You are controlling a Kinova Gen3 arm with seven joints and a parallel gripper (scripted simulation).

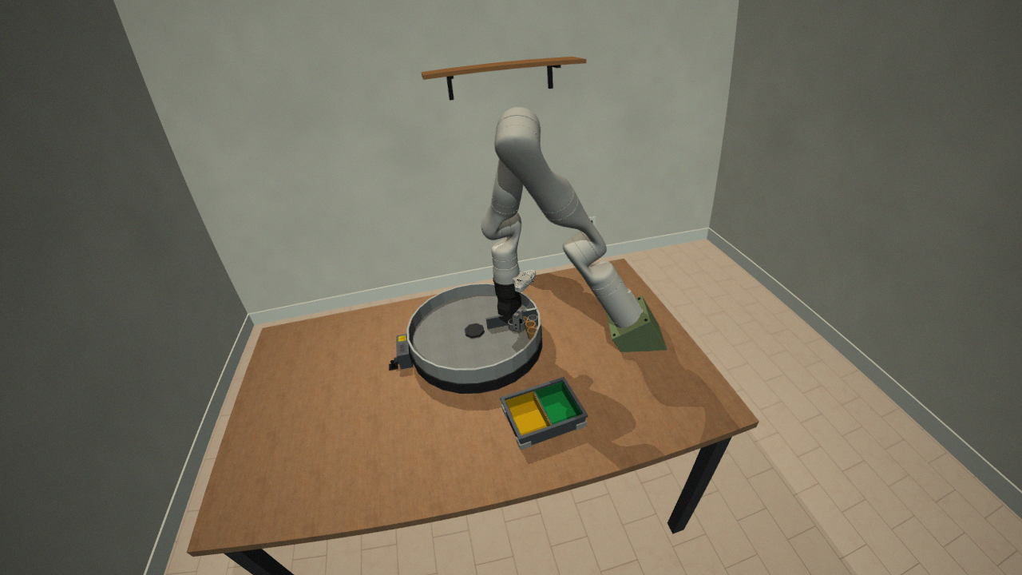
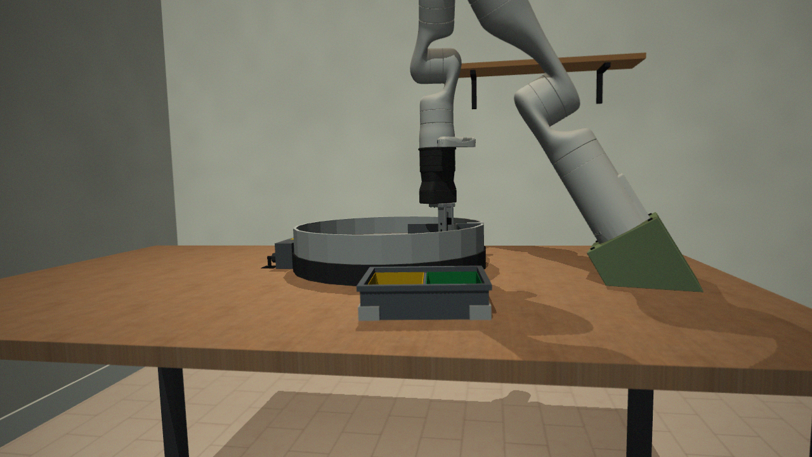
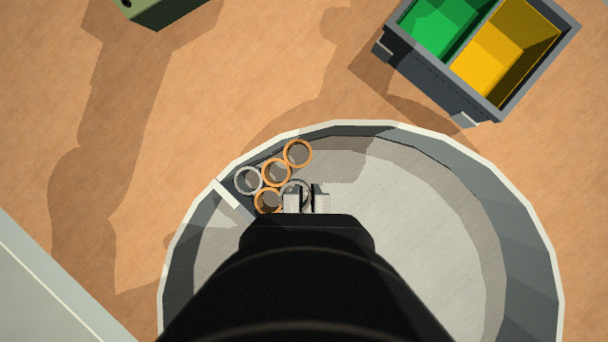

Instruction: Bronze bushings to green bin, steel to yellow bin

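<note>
Right now my hand is 29 cm to the right of the bin, 7 cm above it and 5 cm short of it. Round my hand: grey turntable 12 cm ahead, 8 cm to the right, 4 cm below.
</note>
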